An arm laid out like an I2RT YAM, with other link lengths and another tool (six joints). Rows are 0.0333 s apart.
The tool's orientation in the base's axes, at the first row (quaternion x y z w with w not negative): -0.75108, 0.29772, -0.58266, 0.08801
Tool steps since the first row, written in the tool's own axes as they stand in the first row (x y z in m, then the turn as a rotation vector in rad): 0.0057, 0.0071, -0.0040, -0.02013, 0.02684, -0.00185; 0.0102, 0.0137, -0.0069, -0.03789, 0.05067, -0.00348; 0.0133, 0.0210, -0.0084, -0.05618, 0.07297, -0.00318; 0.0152, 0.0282, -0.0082, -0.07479, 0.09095, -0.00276; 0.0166, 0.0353, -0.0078, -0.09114, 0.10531, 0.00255; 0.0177, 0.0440, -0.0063, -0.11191, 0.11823, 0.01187; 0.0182, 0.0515, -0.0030, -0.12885, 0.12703, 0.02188; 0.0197, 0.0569, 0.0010, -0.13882, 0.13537, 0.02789; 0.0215, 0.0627, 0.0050, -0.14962, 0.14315, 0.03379
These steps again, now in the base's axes. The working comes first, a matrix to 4 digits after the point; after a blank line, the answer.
The tool's axes in the first row as the columns of a matrix, in the base's axes (used below as rounded here):
0.1437, -0.3447, 0.9277
-0.5498, -0.8072, -0.2147
0.8228, -0.4791, -0.3055

-0.0053, -0.0080, 0.0025, -0.01386, -0.01020, -0.02886; -0.0097, -0.0152, 0.0039, -0.02614, -0.01932, -0.05439; -0.0131, -0.0225, 0.0034, -0.03618, -0.02733, -0.08021; -0.0151, -0.0294, 0.0015, -0.04466, -0.03170, -0.10427; -0.0170, -0.0359, -0.0009, -0.04703, -0.03544, -0.12622; -0.0185, -0.0439, -0.0046, -0.04582, -0.03646, -0.15235; -0.0179, -0.0509, -0.0088, -0.04200, -0.03639, -0.17356; -0.0159, -0.0570, -0.0114, -0.04074, -0.03894, -0.18760; -0.0139, -0.0635, -0.0139, -0.03950, -0.04054, -0.20201
